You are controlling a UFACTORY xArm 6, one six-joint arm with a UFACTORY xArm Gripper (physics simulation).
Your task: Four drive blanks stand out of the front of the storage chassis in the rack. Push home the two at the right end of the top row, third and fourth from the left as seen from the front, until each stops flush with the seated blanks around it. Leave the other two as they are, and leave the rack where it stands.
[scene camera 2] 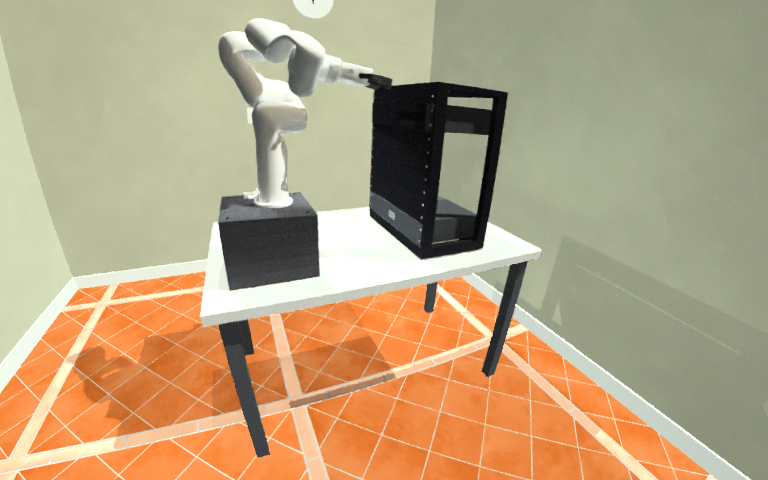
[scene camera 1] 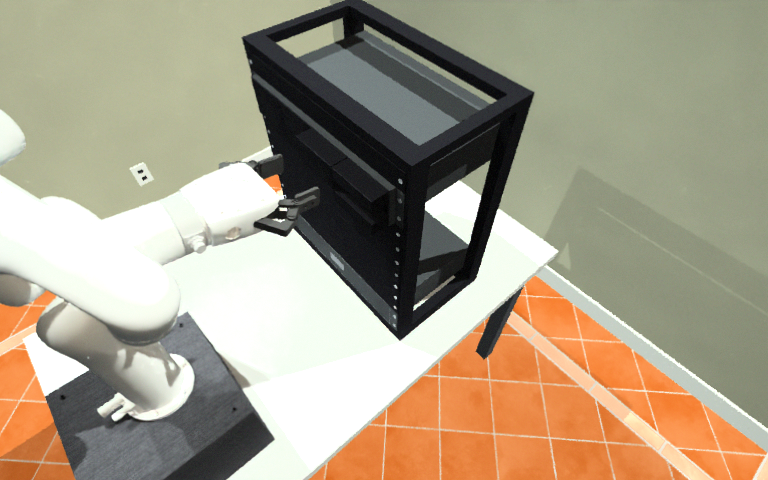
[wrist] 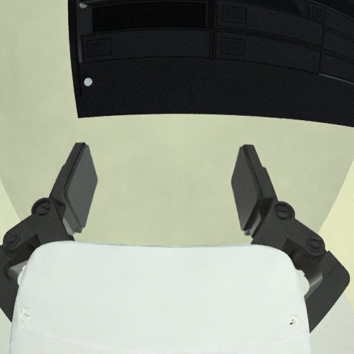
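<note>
The black rack stands upright. In scene camera 1, two neighbouring top-row blanks stand out at the right: the third blank and the fourth blank. Another protruding blank shows partly beneath them. The remaining protruding blank cannot be told apart in the dark. The wrist view shows flat blanks, including one blank, beside a black rectangular area. My gripper is open and empty, in front of the rack's left part in scene camera 1; its exact gap is unclear.
The rack stands on a white table. The arm's dark base block stands on the table in front of the rack. A grey unit sits low in the rack. Walls rise behind.
</note>
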